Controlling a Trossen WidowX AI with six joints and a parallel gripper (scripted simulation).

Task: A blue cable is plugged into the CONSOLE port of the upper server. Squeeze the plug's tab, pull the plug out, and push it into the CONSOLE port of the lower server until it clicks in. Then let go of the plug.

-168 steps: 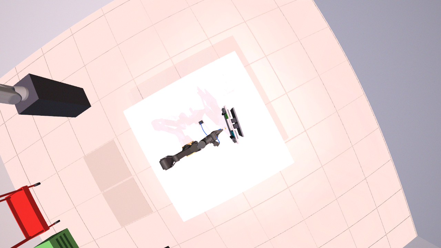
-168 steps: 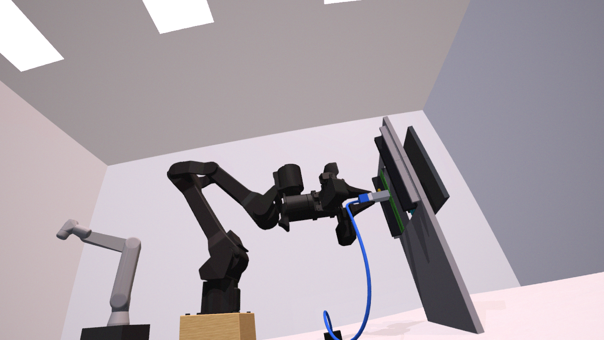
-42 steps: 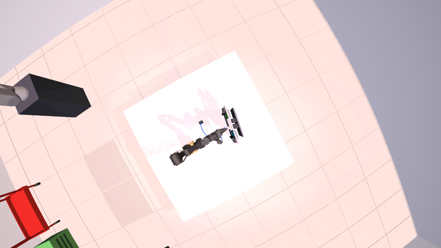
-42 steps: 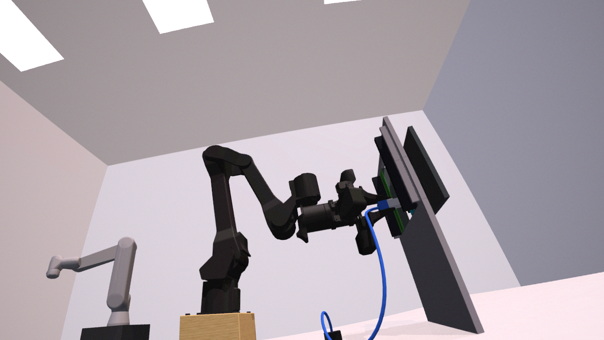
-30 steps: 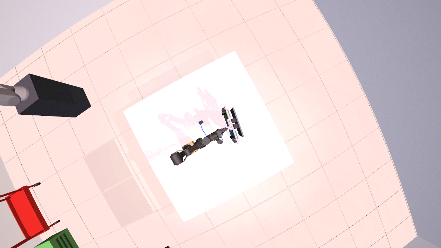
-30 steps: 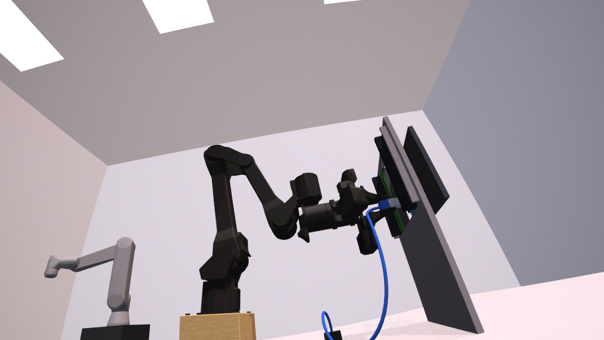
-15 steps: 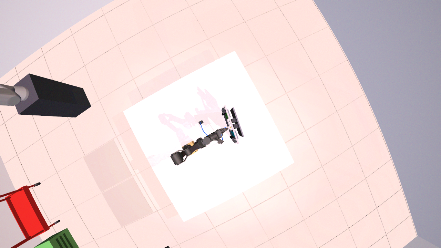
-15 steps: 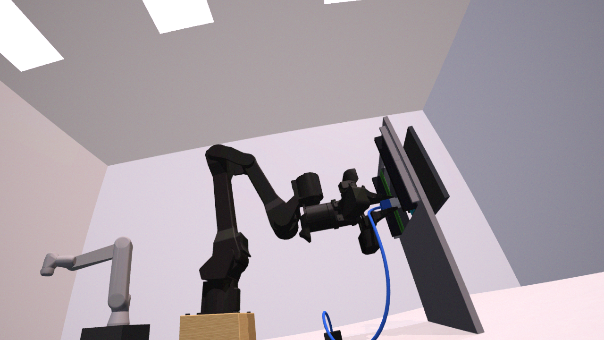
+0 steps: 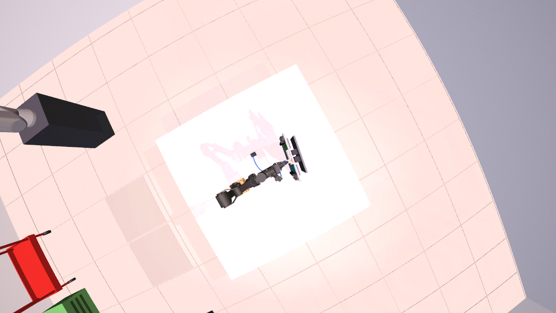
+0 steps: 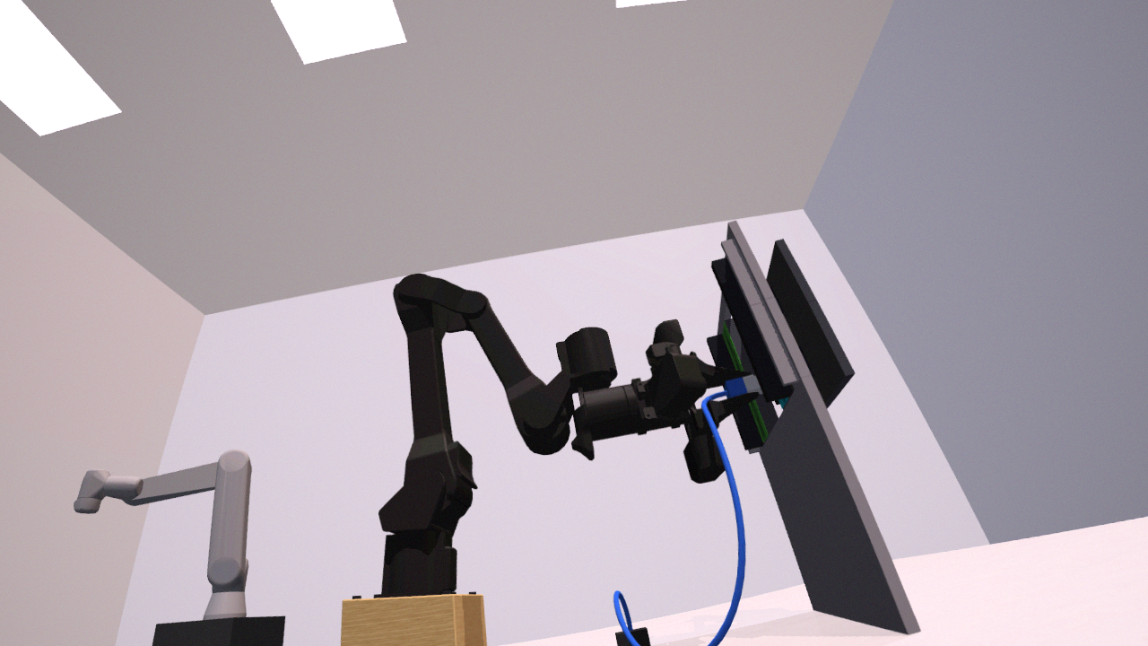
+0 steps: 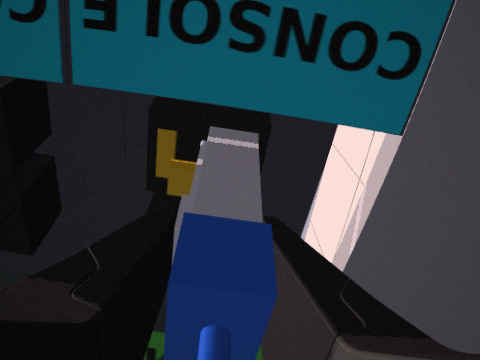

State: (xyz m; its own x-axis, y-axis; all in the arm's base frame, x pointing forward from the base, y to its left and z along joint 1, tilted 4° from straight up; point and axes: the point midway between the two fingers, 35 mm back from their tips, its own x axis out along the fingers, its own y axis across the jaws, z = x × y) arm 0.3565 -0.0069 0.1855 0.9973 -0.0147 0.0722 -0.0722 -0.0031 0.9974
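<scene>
Right now the dark rack panel is 5 cm ahead of my gripper tip, 5 cm above it and 1 cm to the left of it. The rest, counted from my gripper tip: blue plug right at my gripper tip; then black block 24 cm below, 19 cm behind, 17 cm to the left.
</scene>
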